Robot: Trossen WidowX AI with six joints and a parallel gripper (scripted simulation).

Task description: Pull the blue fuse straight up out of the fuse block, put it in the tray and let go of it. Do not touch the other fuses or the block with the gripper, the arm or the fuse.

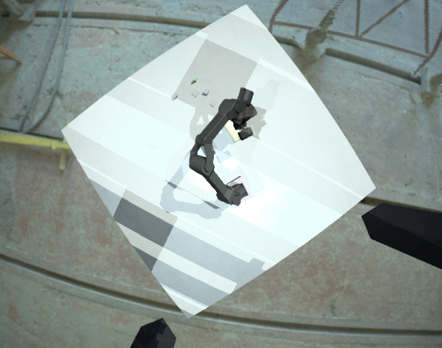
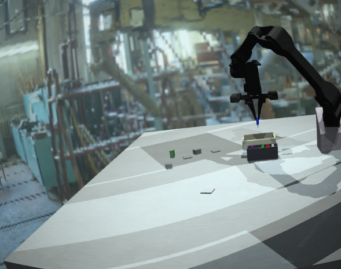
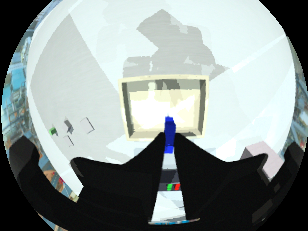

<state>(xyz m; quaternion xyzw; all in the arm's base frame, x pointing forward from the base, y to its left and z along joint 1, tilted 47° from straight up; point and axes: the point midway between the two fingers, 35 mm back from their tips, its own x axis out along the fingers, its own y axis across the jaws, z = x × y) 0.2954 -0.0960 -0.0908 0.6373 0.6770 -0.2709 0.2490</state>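
My gripper tip is now 10 mm above the blue fuse. Round my gripper tip: cream tray: 90 mm below.
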